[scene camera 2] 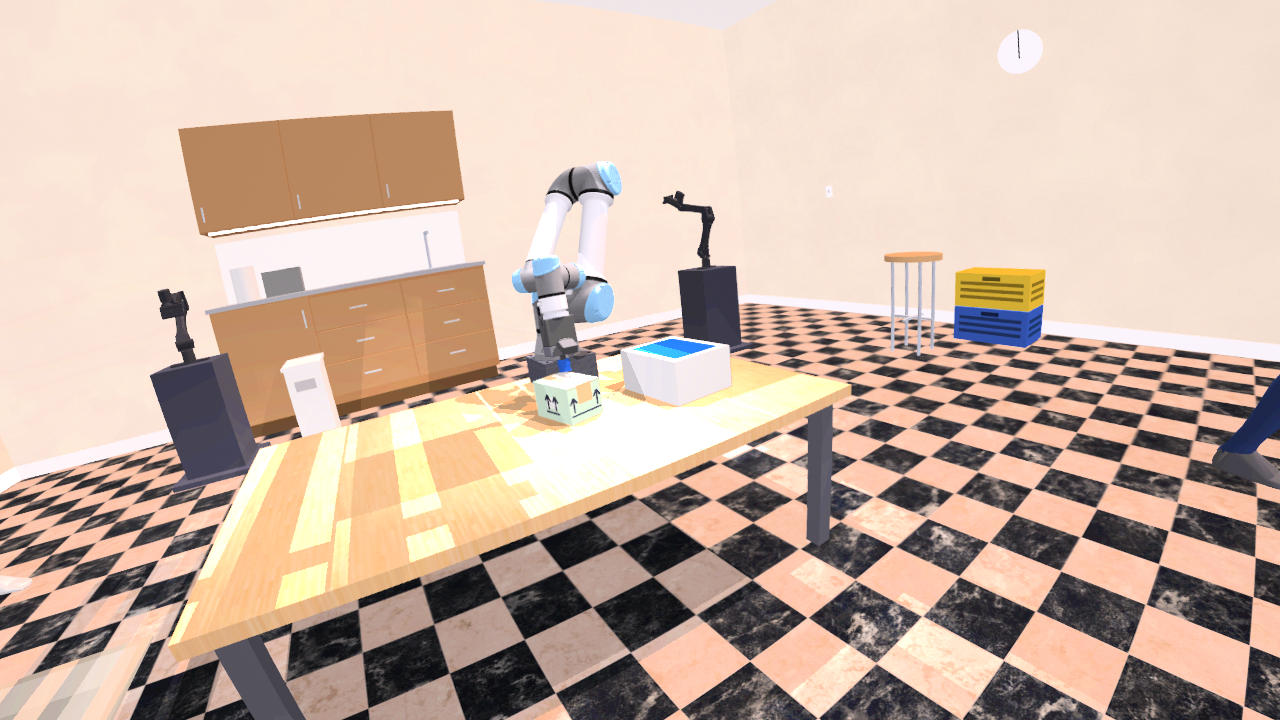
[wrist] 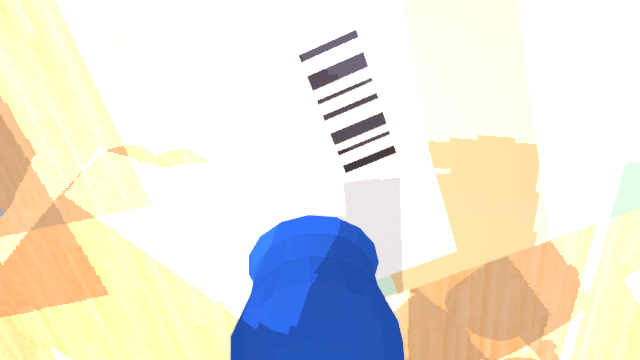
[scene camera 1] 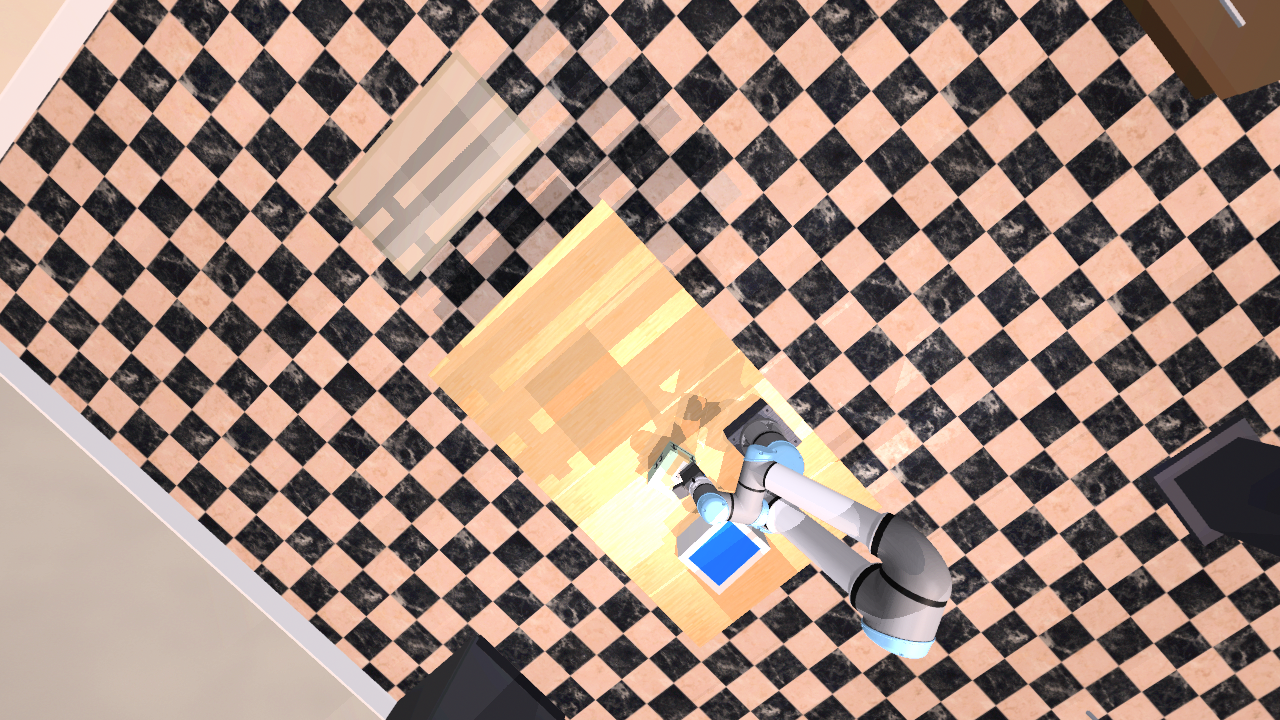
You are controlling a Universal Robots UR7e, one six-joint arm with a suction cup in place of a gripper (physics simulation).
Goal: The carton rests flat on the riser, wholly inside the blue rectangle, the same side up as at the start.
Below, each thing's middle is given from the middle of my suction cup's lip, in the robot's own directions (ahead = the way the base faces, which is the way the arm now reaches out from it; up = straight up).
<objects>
I see the carton (scene camera 2: 570, 398) 60 mm ahead of my suction cup, 30 mm to the right of it and 70 mm below it. From my suction cup the other things lie so: white riser (scene camera 2: 676, 370) (100 mm ahead, 300 mm to the left, 50 mm below).
</objects>
